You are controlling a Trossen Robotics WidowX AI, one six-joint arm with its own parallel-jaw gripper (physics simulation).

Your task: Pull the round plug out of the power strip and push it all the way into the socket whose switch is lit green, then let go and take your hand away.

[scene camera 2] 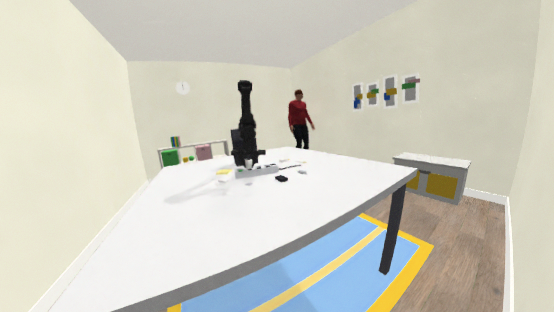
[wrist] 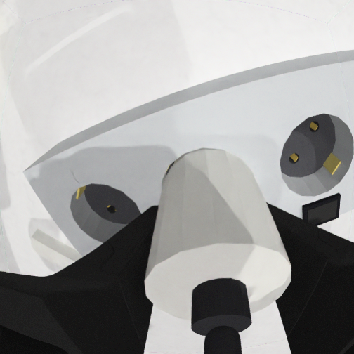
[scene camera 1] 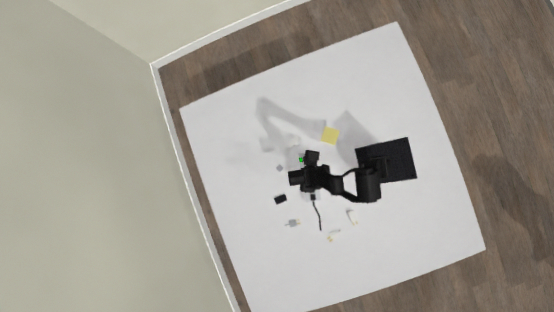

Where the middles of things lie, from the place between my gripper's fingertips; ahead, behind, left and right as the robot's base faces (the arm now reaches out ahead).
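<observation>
Measured from the round white plug (wrist: 216, 256), my gripper is 1 cm beyond it and 1 cm below it.
</observation>
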